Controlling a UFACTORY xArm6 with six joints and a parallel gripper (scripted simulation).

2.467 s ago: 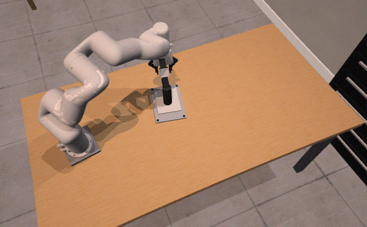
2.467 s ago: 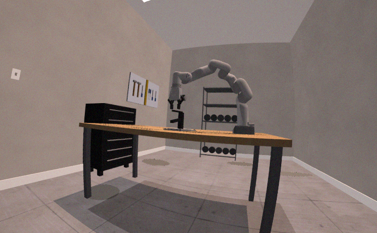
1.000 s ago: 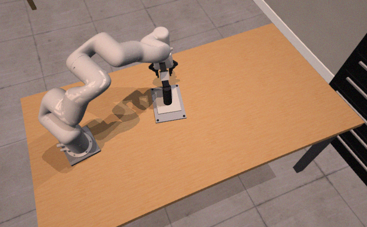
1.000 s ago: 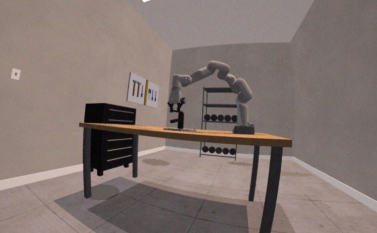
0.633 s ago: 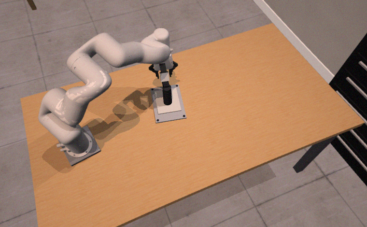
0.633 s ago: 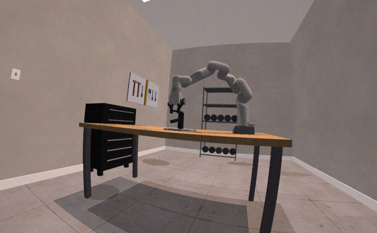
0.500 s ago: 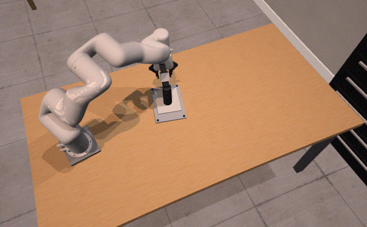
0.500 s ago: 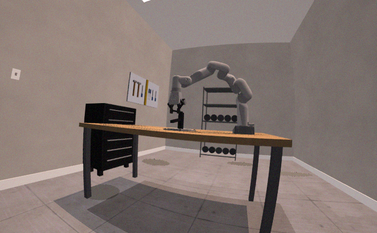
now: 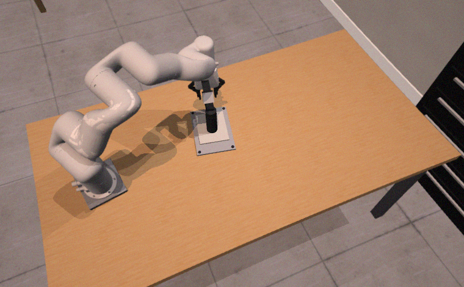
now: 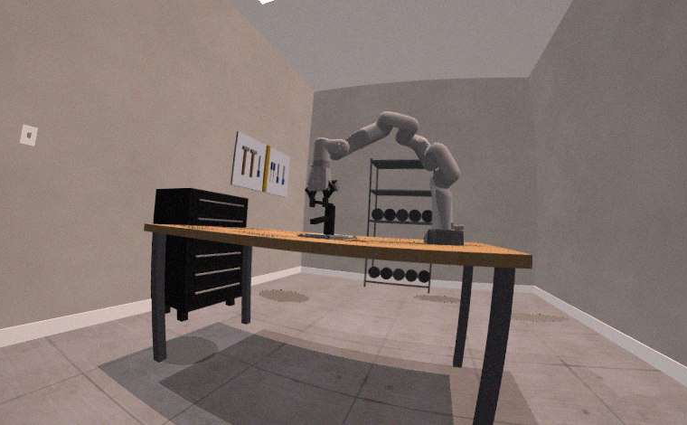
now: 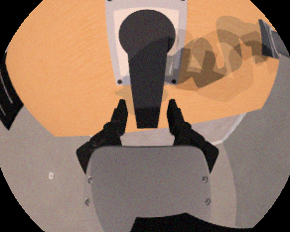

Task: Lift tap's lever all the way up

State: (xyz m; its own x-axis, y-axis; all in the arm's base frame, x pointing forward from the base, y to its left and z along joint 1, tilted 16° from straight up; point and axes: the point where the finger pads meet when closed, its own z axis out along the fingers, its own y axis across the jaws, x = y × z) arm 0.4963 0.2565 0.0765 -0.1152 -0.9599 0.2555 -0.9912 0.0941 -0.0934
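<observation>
The tap lever lies 6 cm to the right of my hand and 1 cm behind it.
</observation>
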